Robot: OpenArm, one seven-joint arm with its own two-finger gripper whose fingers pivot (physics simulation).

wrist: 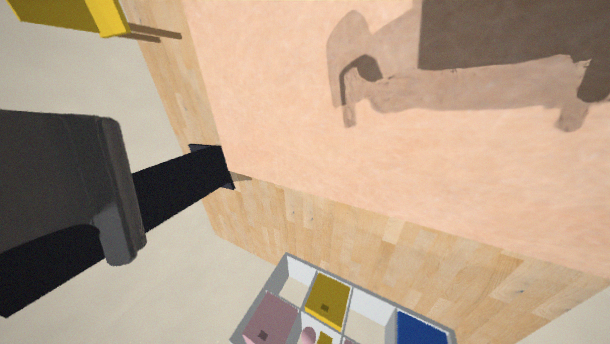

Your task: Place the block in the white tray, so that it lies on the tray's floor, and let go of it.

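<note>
My gripper is open. One dark grey finger (122, 200) of it shows at the left of the wrist view; the other finger is out of view. A shadow of the gripper and arm, with two separate finger shapes, falls on the pink surface at the upper right. No block shows in the wrist view, and the white tray does not show there either.
A pink mat (300, 150) covers much of a wooden table (350, 225). A black post (175, 185) reaches the table's edge at left. A yellow object (107, 17) is at the top left. A grey-white compartment unit (255, 300) with coloured boxes stands at the bottom.
</note>
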